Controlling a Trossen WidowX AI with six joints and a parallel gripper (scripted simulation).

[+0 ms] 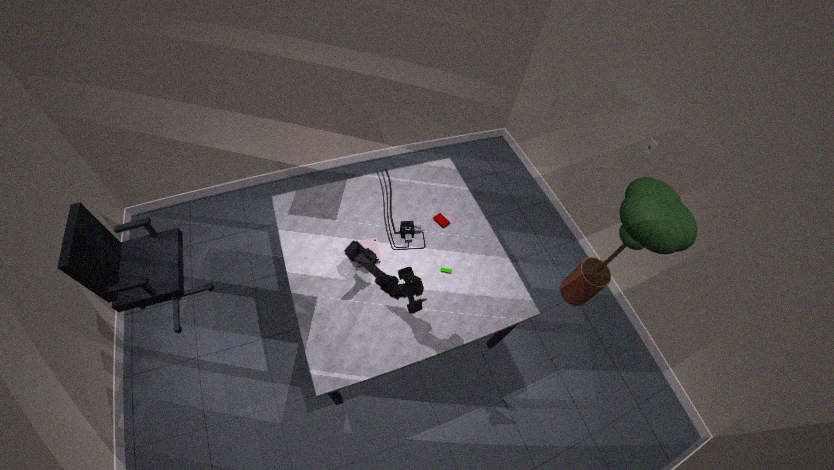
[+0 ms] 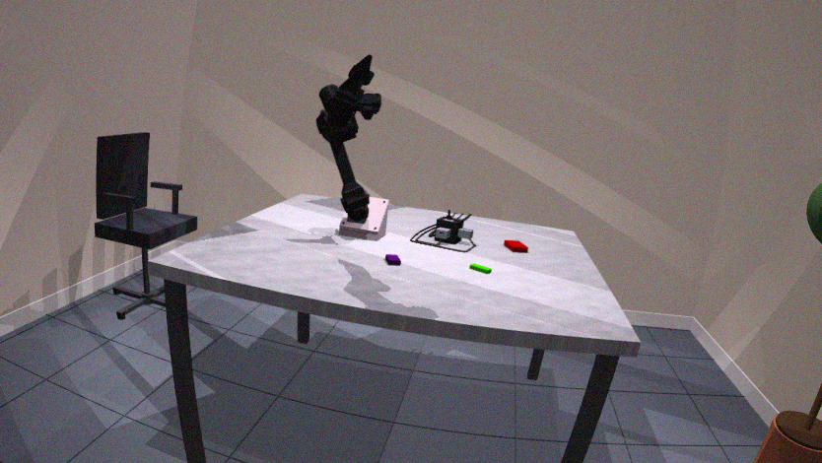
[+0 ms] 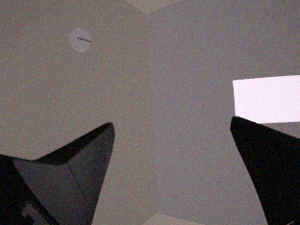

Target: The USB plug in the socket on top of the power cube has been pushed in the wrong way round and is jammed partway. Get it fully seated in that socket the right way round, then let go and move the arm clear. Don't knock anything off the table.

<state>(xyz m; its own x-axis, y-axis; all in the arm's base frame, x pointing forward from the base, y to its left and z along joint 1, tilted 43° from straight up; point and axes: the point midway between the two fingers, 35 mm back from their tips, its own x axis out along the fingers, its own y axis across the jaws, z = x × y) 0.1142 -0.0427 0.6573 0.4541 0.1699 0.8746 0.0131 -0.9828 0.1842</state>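
The grey USB plug lies 590 mm to the left of my gripper tip, 460 mm below it and 180 mm ahead of it. From my gripper tip the other things lie so: green block: 550 mm below, 320 mm ahead, 290 mm to the left; purple block: 550 mm below, 240 mm to the left, 70 mm ahead; USB socket: 590 mm to the left, 490 mm below, 180 mm ahead.
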